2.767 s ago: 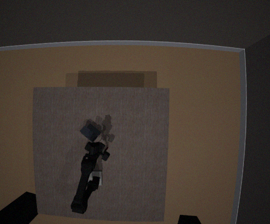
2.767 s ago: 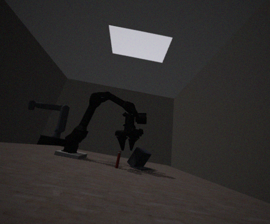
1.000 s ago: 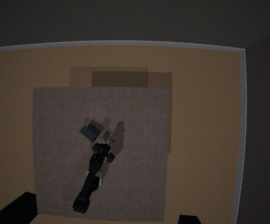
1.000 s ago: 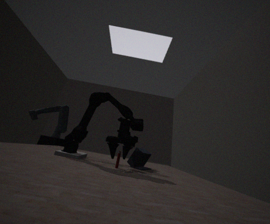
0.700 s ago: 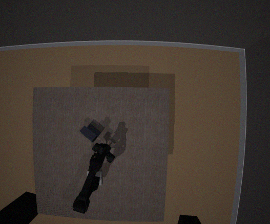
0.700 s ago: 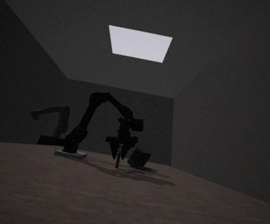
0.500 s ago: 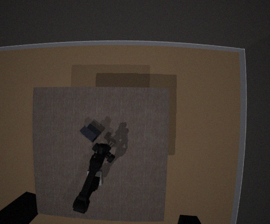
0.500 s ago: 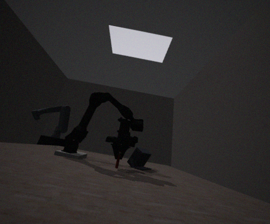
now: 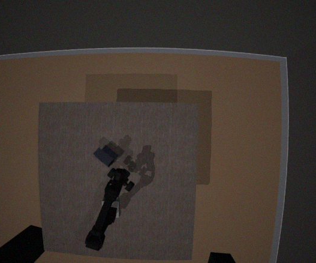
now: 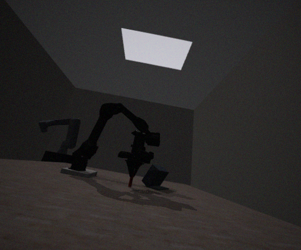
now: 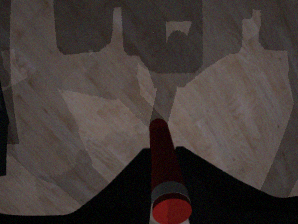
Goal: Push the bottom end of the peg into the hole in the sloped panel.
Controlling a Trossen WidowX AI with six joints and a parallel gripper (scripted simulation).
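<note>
Now: gripper tip 160 mm to the right of the sloped panel, 110 mm short of it and 10 mm below it. The rest, counted from my gripper tip: peg (20 mm above).
</note>
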